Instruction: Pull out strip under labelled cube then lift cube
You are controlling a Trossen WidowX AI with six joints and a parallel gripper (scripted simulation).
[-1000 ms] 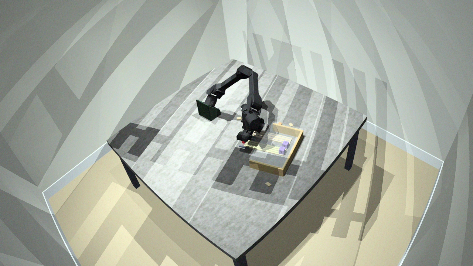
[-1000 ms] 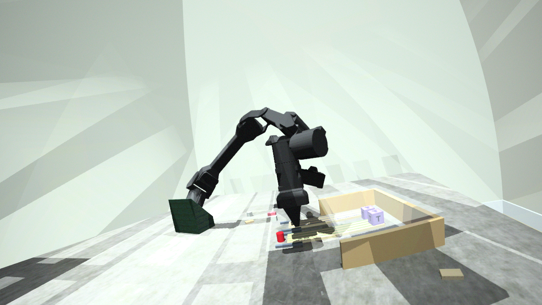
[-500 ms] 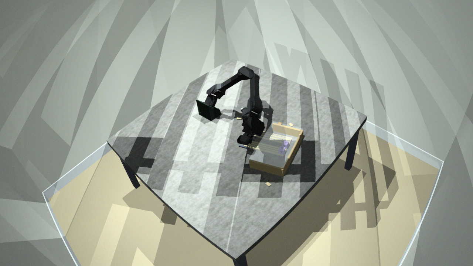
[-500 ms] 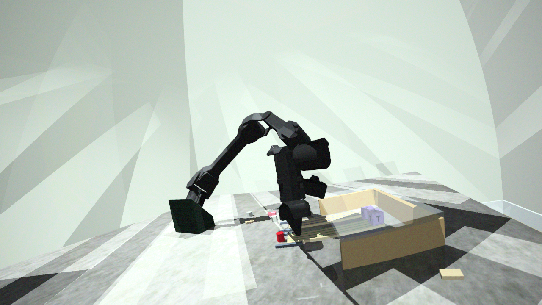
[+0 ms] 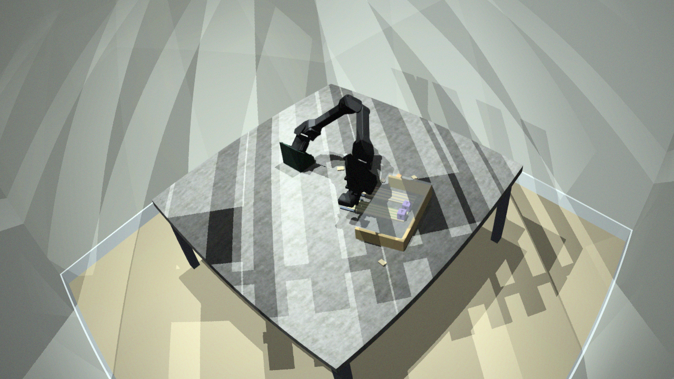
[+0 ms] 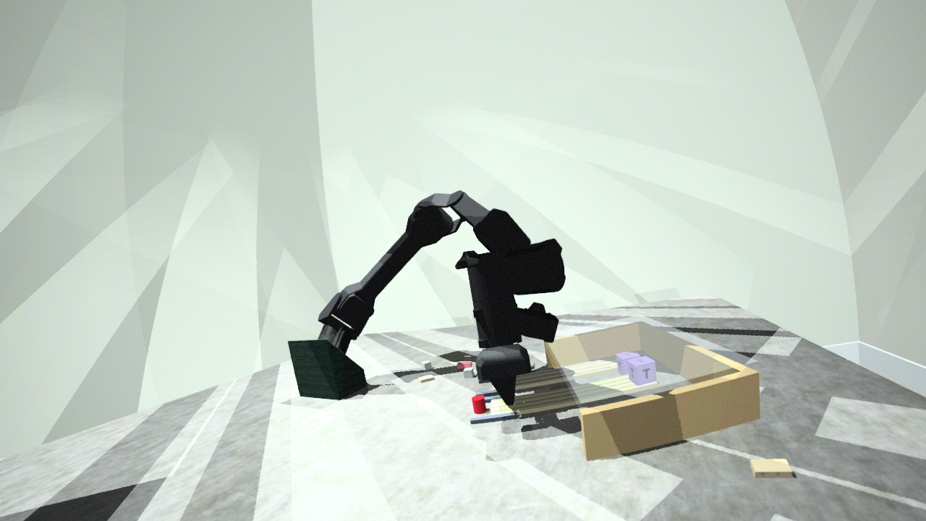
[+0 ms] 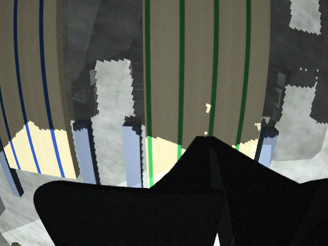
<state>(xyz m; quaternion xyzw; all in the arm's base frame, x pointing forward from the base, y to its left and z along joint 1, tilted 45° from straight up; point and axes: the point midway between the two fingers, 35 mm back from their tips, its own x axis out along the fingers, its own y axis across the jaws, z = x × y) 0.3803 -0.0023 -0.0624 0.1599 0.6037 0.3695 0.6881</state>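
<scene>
Right now my gripper tip is 4 cm past the small red peg, 1 cm to the left of it and 1 cm below it. The rest, counted from my gripper tip: blue-lined strip (6 cm ahead, 12 cm to the left); then small pink piece (16 cm behind, 21 cm to the left).
</scene>
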